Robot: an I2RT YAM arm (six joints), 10 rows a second.
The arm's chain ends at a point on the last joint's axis. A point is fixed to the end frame.
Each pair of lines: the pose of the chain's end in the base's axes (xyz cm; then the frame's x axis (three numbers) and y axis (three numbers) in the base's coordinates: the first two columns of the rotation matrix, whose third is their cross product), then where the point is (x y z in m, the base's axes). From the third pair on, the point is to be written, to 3 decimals.
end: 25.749 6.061 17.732 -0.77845 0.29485 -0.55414 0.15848 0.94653 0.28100
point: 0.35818 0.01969 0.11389
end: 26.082 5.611 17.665 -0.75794 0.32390 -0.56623 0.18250 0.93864 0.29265
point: 0.36140 0.01259 0.11479
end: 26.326 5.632 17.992 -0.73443 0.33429 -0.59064 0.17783 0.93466 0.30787
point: 0.366 0.013 0.121
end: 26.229 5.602 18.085 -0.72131 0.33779 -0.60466 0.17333 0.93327 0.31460
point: 0.366 0.012 0.124
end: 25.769 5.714 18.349 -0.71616 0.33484 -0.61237 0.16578 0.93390 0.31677
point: 0.362 0.014 0.128
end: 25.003 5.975 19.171 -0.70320 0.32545 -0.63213 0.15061 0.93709 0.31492
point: 0.356 0.017 0.139
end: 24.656 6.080 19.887 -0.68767 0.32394 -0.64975 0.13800 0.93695 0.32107
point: 0.354 0.019 0.149
